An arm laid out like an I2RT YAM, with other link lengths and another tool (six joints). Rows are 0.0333 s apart.
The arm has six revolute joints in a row. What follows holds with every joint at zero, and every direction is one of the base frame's. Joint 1 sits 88.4 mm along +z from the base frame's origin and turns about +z. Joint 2 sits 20.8 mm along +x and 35.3 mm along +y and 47.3 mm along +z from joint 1 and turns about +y. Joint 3 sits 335.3 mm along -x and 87.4 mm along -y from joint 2 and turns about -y. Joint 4 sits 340.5 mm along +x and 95.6 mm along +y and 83.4 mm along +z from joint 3 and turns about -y. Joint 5 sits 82.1 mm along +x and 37.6 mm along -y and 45 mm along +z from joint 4 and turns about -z. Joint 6 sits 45.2 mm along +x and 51.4 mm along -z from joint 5 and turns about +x. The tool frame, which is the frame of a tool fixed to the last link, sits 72 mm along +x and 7 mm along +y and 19 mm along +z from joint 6; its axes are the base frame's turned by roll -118.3, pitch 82.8 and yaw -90 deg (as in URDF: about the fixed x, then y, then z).
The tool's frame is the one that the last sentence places.
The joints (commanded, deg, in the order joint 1, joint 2, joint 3, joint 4, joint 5, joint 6), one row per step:
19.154 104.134 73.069 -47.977 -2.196 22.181
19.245 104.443 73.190 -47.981 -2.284 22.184
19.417 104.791 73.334 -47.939 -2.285 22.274
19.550 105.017 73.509 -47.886 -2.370 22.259
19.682 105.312 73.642 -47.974 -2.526 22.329
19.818 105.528 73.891 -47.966 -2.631 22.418
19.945 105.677 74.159 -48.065 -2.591 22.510
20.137 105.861 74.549 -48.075 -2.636 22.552
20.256 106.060 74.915 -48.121 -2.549 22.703
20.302 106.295 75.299 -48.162 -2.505 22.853
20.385 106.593 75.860 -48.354 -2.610 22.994
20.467 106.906 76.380 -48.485 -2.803 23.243
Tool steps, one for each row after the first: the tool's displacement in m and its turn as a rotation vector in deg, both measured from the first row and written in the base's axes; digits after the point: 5 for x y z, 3 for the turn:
0.00039 0.00115 -0.00171 0.019 0.210 0.105
0.00087 0.00284 -0.00356 -0.019 0.372 0.188
0.00153 0.00448 -0.00419 0.057 0.397 0.352
0.00151 0.00599 -0.00579 0.129 0.690 0.444
0.00237 0.00773 -0.00589 0.254 0.696 0.512
0.00307 0.00903 -0.00542 0.238 0.673 0.541
0.00440 0.01137 -0.00434 0.351 0.508 0.701
0.00582 0.01274 -0.00359 0.336 0.381 0.656
0.00756 0.01366 -0.00301 0.357 0.280 0.547
0.00947 0.01532 -0.00190 0.501 0.264 0.512
0.01132 0.01711 -0.00113 0.745 0.285 0.387

